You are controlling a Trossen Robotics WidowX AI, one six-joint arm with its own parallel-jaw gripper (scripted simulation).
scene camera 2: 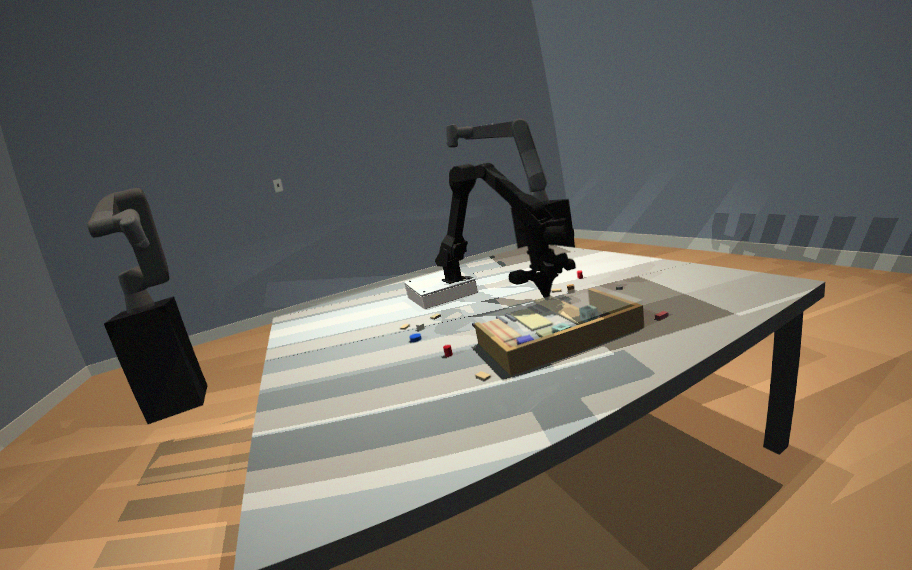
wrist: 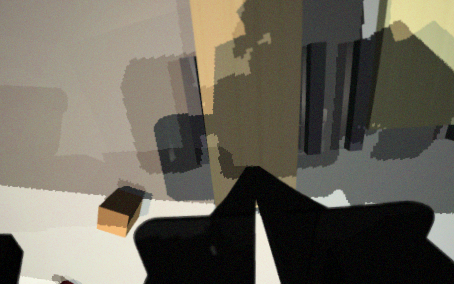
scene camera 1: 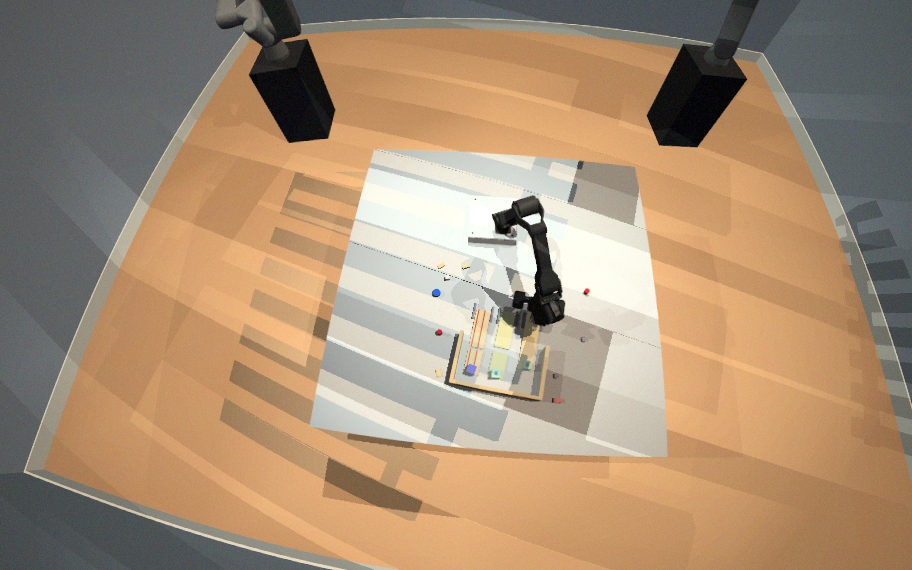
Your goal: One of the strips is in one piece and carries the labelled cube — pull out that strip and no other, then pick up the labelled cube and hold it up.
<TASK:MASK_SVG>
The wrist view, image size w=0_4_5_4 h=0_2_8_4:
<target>my gripper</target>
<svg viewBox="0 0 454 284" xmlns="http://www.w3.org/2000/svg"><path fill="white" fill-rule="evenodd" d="M0 234L0 284L19 284L24 251L12 234ZM133 234L135 247L147 272L147 277L143 284L256 284L255 234L257 202L263 228L281 284L454 284L454 260L427 239L435 221L435 214L431 207L414 201L327 207L310 199L291 186L289 187L260 166L246 167L226 198L209 215L153 217L142 222Z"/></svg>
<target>tan block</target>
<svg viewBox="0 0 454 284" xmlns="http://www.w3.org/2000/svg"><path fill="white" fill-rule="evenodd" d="M116 189L98 206L97 229L126 238L128 232L139 218L143 197Z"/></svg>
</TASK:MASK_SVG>
